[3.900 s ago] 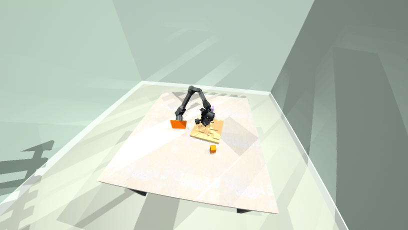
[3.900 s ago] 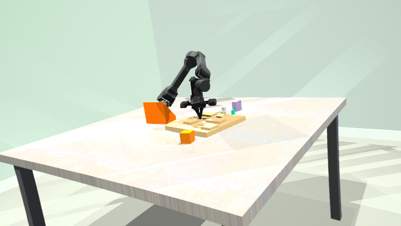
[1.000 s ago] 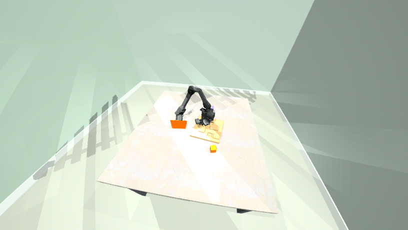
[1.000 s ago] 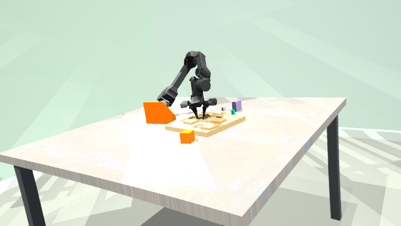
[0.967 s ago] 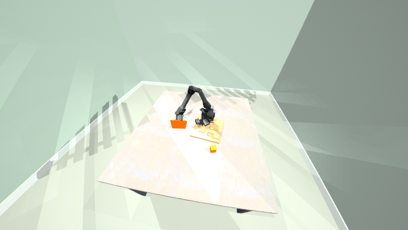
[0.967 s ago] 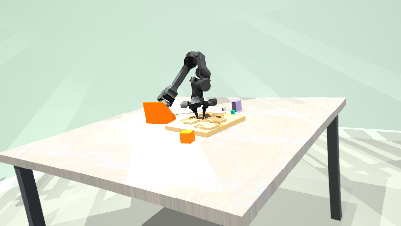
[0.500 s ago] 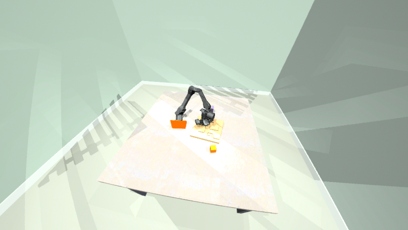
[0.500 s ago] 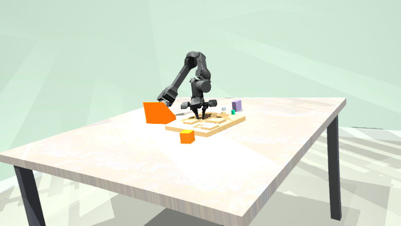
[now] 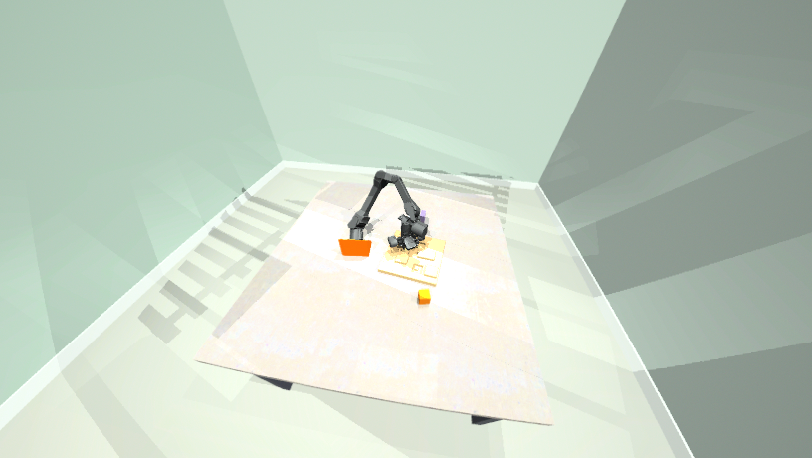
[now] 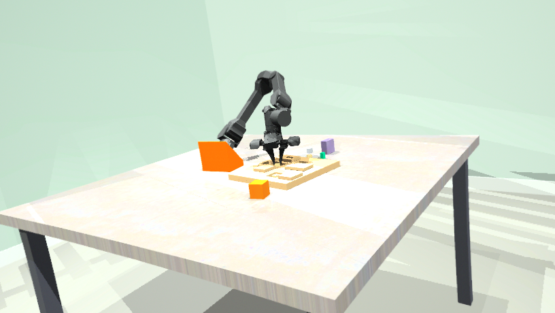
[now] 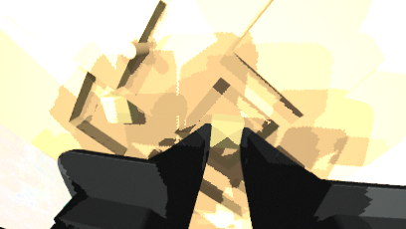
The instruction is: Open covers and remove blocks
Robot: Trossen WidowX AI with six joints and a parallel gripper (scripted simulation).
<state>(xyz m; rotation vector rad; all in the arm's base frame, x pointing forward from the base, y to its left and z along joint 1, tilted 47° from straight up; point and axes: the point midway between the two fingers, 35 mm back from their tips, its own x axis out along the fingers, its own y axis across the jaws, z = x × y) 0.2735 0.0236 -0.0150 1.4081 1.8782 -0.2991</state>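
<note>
The grey block lies 27 cm to the left of my gripper tip, 2 cm behind it and 1 cm below it. The rest, counted from my gripper tip: purple block (28 cm to the left, 7 cm ahead, 1 cm above); orange cube (27 cm to the right, 12 cm ahead); green block (19 cm to the left, 9 cm ahead, 1 cm below).
</note>
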